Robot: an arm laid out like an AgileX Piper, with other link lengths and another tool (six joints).
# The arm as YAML. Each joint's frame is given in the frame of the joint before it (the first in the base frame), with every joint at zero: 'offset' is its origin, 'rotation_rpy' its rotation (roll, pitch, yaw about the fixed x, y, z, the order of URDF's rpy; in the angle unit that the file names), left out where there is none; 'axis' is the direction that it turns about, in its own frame. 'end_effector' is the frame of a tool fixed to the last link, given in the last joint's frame.
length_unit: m
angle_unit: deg
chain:
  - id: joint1
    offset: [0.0, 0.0, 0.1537]
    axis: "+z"
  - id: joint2
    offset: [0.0, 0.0, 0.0]
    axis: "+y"
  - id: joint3
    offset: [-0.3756, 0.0, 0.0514]
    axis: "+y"
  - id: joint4
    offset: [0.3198, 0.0, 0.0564]
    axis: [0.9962, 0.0, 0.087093]
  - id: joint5
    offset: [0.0, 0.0, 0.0]
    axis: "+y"
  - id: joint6
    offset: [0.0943, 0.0, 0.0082]
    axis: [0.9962, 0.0, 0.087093]
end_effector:
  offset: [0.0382, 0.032, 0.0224]
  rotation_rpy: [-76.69, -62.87, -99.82]
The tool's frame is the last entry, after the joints.
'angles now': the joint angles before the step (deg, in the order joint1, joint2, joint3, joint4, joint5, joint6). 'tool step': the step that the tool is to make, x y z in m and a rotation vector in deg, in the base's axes. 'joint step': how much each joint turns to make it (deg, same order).
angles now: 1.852, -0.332, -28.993, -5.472, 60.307, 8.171
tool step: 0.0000, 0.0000, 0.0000, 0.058, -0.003, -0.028
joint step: -0.011, -0.006, 0.004, 0.012, 0.002, 0.054
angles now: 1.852, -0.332, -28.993, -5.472, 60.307, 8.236
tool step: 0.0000, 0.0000, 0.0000, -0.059, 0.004, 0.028
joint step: 0.011, 0.006, -0.004, -0.012, -0.001, -0.055
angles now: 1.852, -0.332, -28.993, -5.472, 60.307, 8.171
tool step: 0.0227, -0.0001, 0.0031, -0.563, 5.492, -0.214
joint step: 0.021, 6.422, -0.721, -0.461, -0.193, 0.022
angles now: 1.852, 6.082, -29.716, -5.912, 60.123, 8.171
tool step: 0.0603, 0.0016, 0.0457, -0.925, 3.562, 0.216
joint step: 0.042, 16.004, -7.088, -0.728, -5.347, 0.113
